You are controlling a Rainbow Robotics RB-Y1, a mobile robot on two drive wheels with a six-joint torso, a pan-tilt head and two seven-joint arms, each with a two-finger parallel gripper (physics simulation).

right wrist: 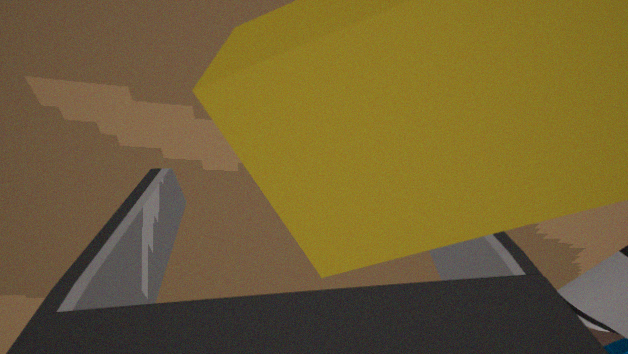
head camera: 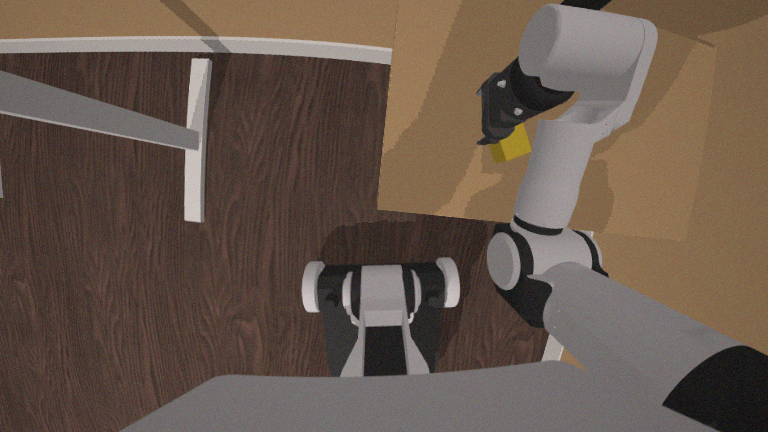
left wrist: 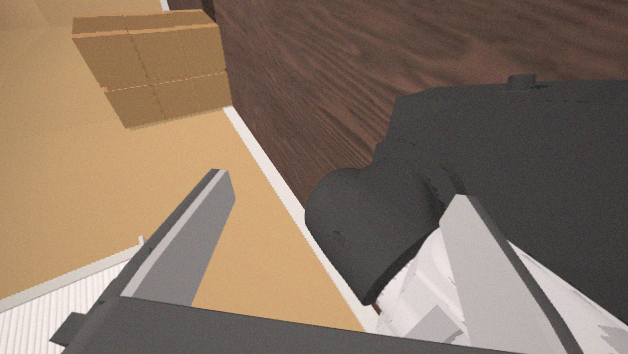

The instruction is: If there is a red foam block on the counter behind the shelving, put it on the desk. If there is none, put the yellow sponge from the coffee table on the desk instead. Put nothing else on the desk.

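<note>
The yellow sponge lies on a light wooden table top, close beside the fingertips of my right gripper. That gripper is open. In the right wrist view the sponge looms large at the upper right and hides most of one finger; the other finger stands apart from it. Whether the sponge lies partly between the fingers is unclear. My left gripper is open, with nothing between its fingers, away from the table. No red foam block shows in these views, and I cannot make out the desk.
In the head view, a white foot with a grey beam stands on the dark wood floor at the left. In the left wrist view, a brown panelled cabinet is at the upper left and a white ribbed surface at the lower left.
</note>
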